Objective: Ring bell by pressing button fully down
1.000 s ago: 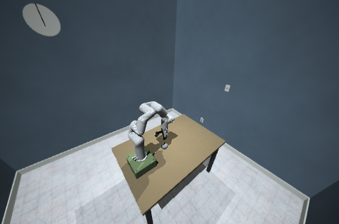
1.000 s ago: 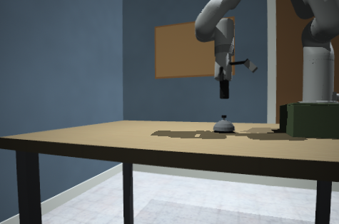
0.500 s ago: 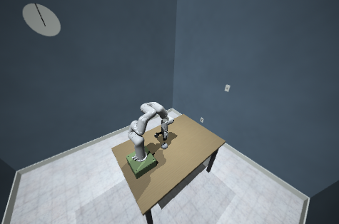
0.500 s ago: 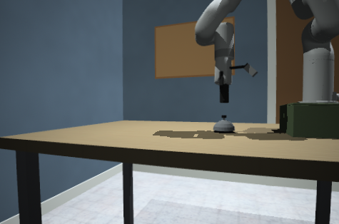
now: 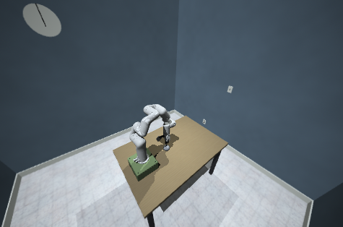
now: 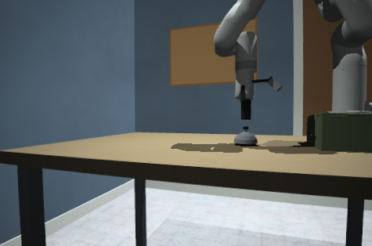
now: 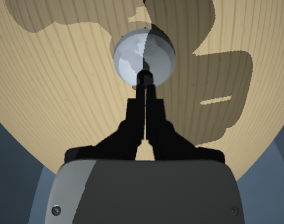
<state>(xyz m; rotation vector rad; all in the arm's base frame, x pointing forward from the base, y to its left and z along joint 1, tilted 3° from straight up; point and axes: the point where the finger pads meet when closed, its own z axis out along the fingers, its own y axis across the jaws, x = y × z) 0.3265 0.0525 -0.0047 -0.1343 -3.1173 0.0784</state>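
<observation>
My hand is 6 cm above the bell button. Round my hand: bell: 7 cm below.
</observation>
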